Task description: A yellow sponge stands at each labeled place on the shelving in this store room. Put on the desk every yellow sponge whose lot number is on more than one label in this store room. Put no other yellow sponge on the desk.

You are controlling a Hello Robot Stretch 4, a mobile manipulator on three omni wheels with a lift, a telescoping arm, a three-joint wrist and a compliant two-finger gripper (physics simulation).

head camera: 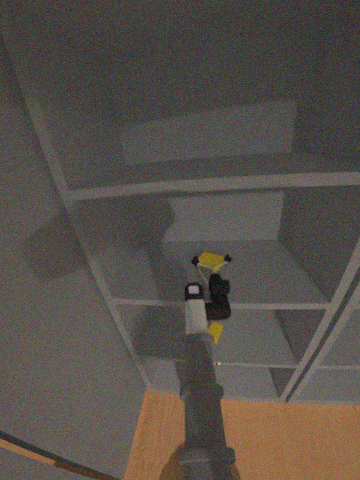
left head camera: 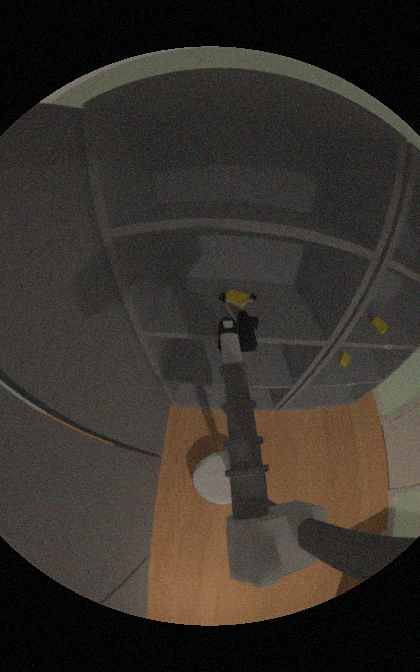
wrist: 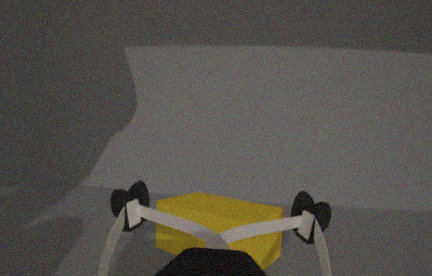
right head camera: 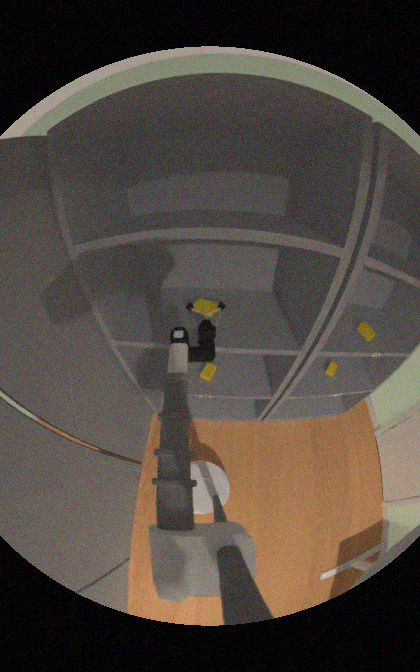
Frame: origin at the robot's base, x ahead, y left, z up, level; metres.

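Where they show: gripper, fingertip midpoint: [head camera: 211, 257] [wrist: 220, 203].
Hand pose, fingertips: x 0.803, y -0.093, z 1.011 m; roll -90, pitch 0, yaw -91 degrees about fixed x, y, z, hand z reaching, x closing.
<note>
After its pixels a point has its place.
A yellow sponge [head camera: 209, 257] @(x 0.804, y -0.086, z 1.009 m) [left head camera: 234, 295] [right head camera: 203, 303] [wrist: 235, 215] @(x 0.773, y -0.105, z 1.009 m) lies on a middle shelf of the left bay. My gripper [head camera: 211, 260] @(x 0.803, y -0.093, z 1.011 m) [left head camera: 238, 297] [right head camera: 205, 306] [wrist: 220, 203] @(x 0.803, y -0.093, z 1.011 m) is open, with one fingertip on each side of this sponge; gaps show at both sides in the wrist view. A second sponge [head camera: 215, 331] @(x 0.719, y -0.102, z 0.551 m) [right head camera: 208, 371] lies one shelf lower, hidden by the arm in the left head view. In the right bay, one sponge [left head camera: 380, 325] [right head camera: 366, 331] lies on an upper shelf and another sponge [left head camera: 345, 359] [right head camera: 331, 369] below it. No lot number is readable. The desk cannot be made out.
The grey shelving [head camera: 215, 183] @(x 0.575, y -0.080, z 1.407 m) [left head camera: 225, 223] [right head camera: 210, 233] has a board above my gripper and uprights between its bays. A large grey surface [head camera: 55, 350] @(x 0.387, y 0.445, z 0.998 m) stands close at the left. A white round object [left head camera: 212, 478] [right head camera: 215, 487] is below the arm, over the wooden floor [left head camera: 325, 450] [right head camera: 300, 475].
</note>
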